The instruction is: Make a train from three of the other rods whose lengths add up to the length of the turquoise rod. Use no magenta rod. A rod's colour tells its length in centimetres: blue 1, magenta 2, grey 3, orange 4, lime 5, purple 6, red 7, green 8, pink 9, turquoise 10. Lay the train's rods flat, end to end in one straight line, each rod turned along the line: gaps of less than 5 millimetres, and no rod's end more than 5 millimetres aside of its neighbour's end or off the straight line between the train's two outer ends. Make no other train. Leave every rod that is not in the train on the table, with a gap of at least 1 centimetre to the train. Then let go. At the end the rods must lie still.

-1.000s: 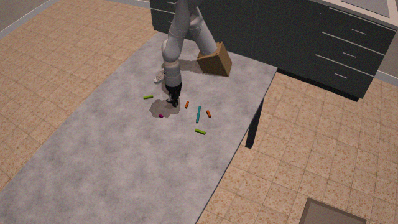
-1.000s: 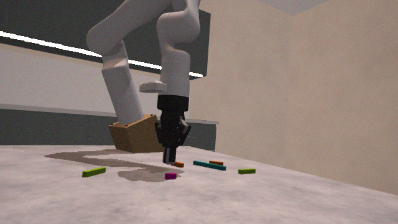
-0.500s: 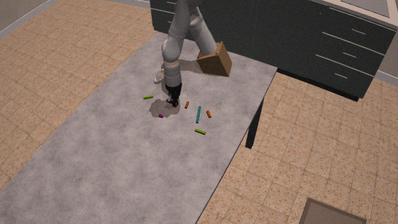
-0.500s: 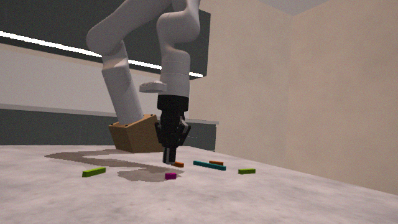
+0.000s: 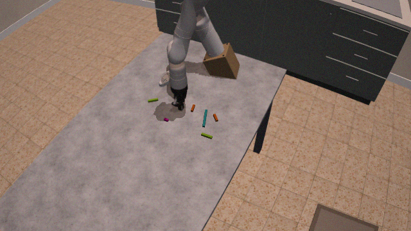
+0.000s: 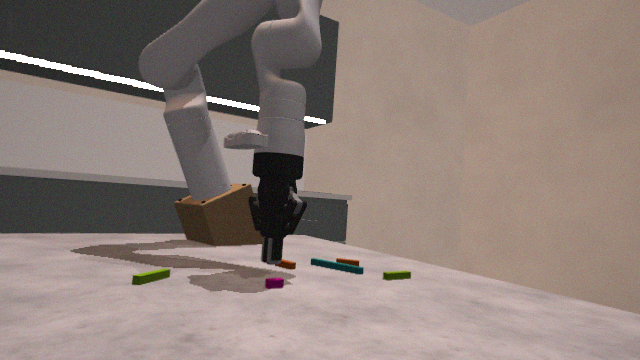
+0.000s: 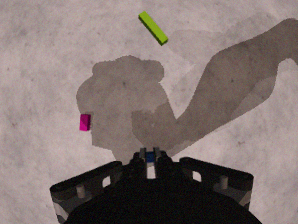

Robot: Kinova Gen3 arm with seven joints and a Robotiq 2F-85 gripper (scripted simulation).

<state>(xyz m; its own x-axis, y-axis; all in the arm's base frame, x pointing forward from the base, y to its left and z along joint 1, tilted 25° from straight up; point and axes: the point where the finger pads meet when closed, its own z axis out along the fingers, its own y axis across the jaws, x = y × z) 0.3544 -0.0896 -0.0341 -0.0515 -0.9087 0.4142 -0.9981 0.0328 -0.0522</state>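
My hand is 20 mm above the blue rod. The rest, counted from my hand: turquoise rod 120 mm to the left, 30 mm below, 10 mm ahead; magenta rod 80 mm ahead, 50 mm to the right, 30 mm below.
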